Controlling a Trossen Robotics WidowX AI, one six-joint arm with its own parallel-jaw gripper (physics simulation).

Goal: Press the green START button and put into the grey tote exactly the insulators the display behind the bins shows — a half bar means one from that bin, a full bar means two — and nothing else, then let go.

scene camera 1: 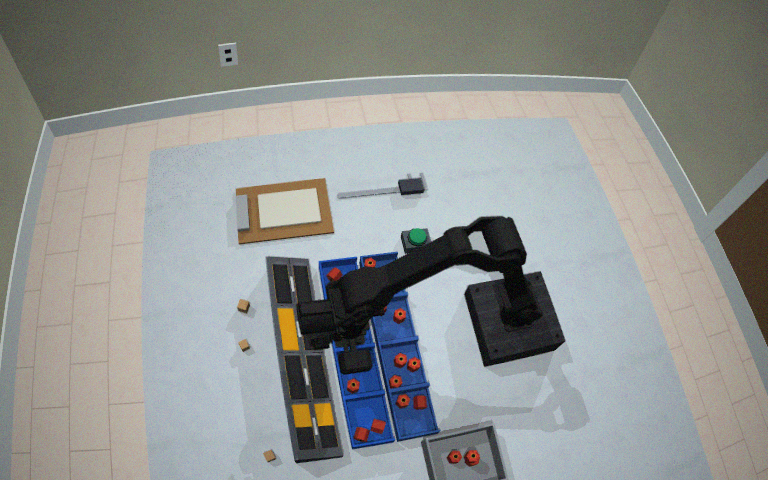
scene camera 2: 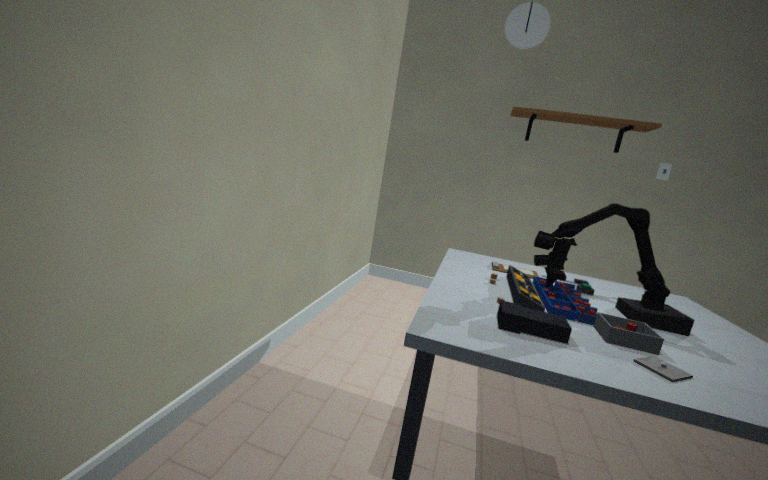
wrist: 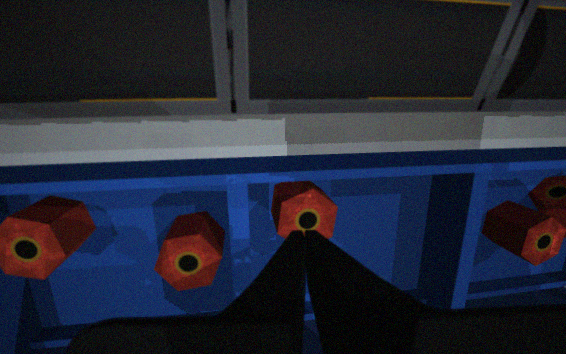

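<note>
My gripper (scene camera 2: 549, 284) (wrist: 303, 241) is shut and empty, fingertips together over the bins. In the wrist view the tips overlap the lower edge of a red insulator (wrist: 322, 207) that stands in a blue bin; whether they touch is unclear. Two more insulators (wrist: 202, 245) (wrist: 42, 230) stand to the left in that view. The blue bins (scene camera 1: 410, 428) (scene camera 2: 577, 315) hold several insulators. The display (scene camera 1: 318, 455) shows one full bar and two half bars; the arm partly hides it. The grey tote (scene camera 1: 494, 447) (scene camera 2: 631, 339) holds two insulators (scene camera 1: 454, 456) (scene camera 1: 472, 457). The green START button (scene camera 1: 417, 236) stands behind the arm.
A clipboard (scene camera 1: 288, 208) and a caliper (scene camera 1: 411, 186) lie beyond the bins. Small wooden cubes (scene camera 1: 242, 305) (scene camera 1: 244, 344) (scene camera 1: 269, 455) lie left of the display. A long black box (scene camera 2: 532, 323) and a flat plate (scene camera 2: 663, 369) lie near the table edge.
</note>
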